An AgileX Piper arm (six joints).
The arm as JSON. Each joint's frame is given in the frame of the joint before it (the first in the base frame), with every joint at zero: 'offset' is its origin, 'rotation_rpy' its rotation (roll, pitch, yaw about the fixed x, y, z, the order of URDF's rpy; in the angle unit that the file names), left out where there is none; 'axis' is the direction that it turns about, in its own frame. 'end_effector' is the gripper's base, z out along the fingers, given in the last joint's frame.
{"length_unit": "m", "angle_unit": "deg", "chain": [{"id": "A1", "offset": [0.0, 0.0, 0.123], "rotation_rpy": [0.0, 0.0, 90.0], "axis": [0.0, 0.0, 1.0]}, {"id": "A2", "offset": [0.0, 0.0, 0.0], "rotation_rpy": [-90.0, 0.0, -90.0], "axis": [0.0, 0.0, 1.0]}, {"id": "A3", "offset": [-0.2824, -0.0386, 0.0], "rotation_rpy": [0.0, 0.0, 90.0], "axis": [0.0, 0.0, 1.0]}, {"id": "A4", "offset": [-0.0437, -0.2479, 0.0], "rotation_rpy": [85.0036, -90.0, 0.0], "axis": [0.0, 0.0, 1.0]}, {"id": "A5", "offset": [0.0, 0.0, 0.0], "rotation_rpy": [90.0, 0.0, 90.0], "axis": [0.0, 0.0, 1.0]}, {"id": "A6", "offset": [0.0, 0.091, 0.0], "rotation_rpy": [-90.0, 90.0, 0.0], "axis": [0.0, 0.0, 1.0]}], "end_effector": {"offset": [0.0, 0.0, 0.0], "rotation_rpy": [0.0, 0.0, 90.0]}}
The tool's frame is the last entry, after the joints.
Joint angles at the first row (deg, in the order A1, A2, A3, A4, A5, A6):
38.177 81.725 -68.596 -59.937 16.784 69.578
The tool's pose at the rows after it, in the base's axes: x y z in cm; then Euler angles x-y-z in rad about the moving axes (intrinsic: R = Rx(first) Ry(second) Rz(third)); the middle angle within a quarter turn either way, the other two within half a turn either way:
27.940, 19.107, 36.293, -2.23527, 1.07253, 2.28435
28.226, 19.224, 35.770, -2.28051, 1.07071, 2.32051
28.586, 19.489, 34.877, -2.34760, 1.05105, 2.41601
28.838, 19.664, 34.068, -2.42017, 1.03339, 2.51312
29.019, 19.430, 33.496, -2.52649, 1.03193, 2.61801
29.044, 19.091, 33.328, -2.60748, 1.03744, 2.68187
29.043, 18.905, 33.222, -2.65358, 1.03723, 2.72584
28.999, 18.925, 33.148, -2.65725, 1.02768, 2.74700
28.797, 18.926, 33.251, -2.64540, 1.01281, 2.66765
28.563, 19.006, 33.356, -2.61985, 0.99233, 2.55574
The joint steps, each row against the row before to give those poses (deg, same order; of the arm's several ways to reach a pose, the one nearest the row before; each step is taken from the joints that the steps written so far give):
0.000 1.030 -0.001 0.152 -0.162 -0.002
-0.001 0.809 0.002 -0.004 0.642 0.003
0.000 1.252 -0.002 2.561 0.607 -0.003
0.101 1.034 0.000 2.403 1.174 0.002
-0.001 0.545 0.000 0.993 2.710 0.000
0.002 0.000 0.000 0.000 2.392 -0.330
-0.001 -0.001 0.002 0.271 1.337 -0.001
-0.001 0.001 -0.001 1.279 0.085 -0.123
0.001 -0.380 0.001 2.584 -0.128 -6.426
0.000 -0.387 -0.001 3.407 -0.505 -8.384

